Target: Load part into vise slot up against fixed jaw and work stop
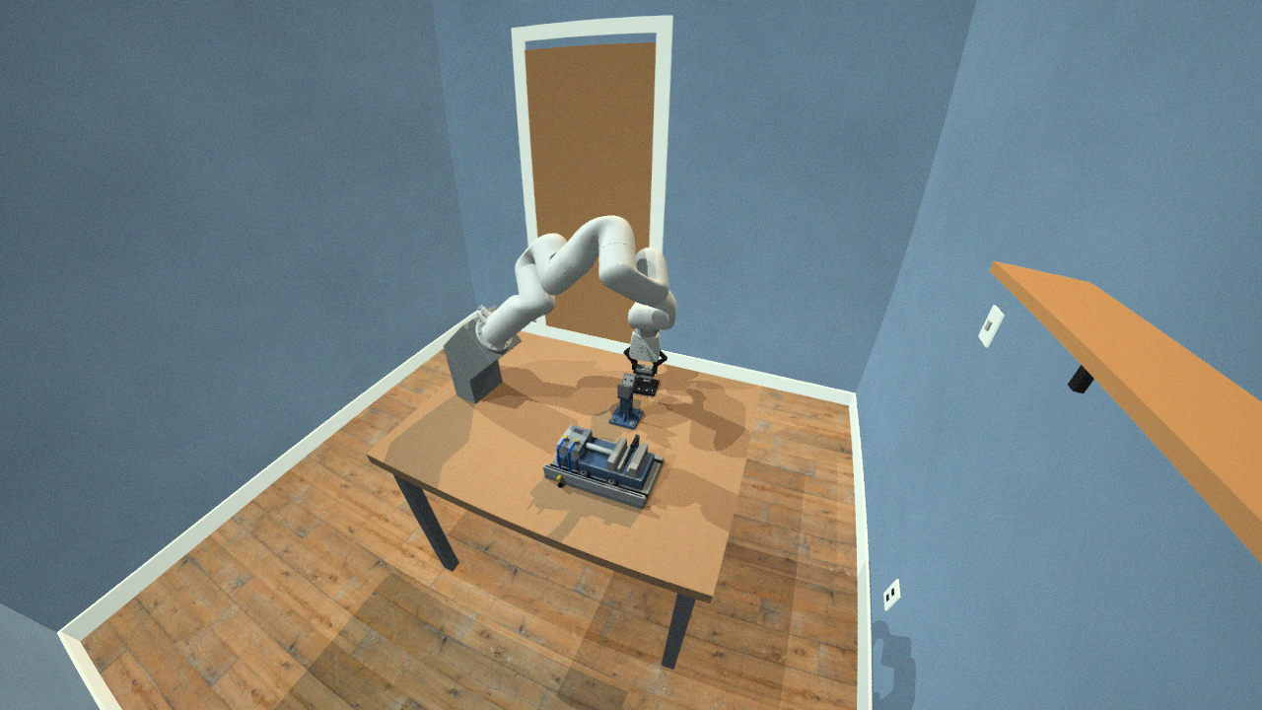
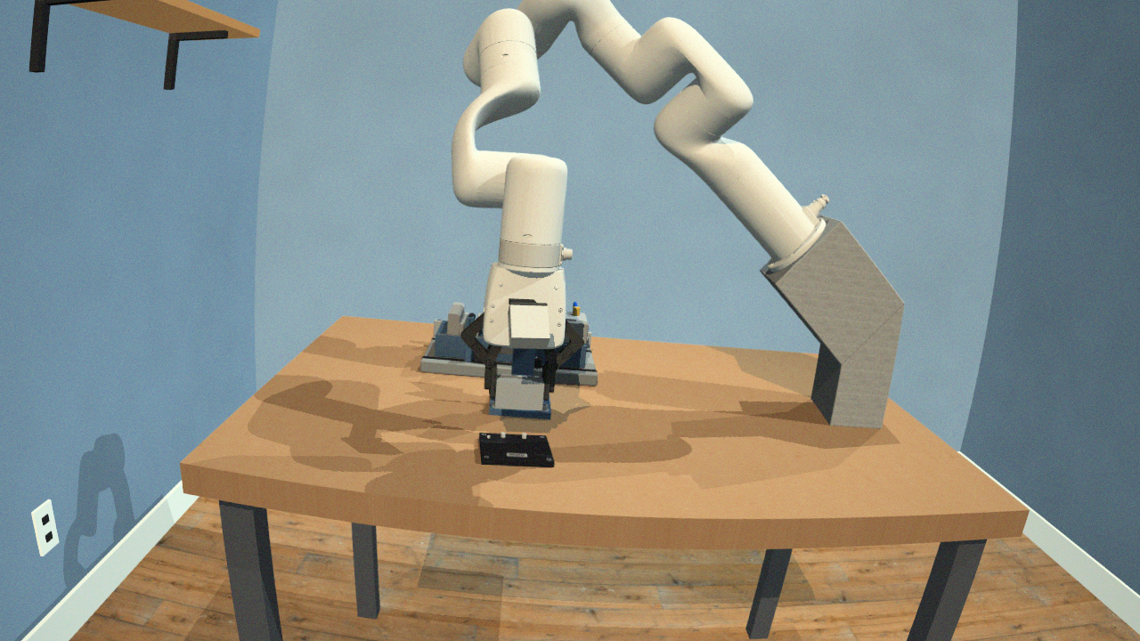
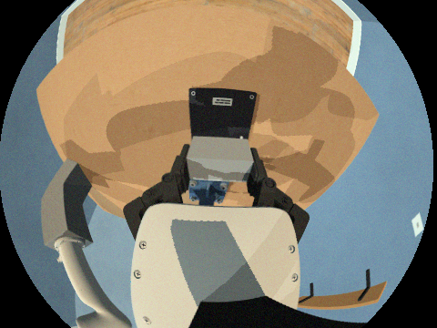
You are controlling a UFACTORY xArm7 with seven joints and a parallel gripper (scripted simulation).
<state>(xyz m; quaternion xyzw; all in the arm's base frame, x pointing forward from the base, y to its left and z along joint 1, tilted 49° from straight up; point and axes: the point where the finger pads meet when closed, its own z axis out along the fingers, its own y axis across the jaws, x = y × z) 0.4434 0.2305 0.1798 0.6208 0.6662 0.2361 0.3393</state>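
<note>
Now: the black infeed plate 90 mm below my hand and 10 mm to the left of it. Also, from my hand: white cylinder rod: 400 mm to the right, 40 mm behind, 10 mm below; work stop: 360 mm to the right, 50 mm ahead; grey block: 10 mm below.
</note>
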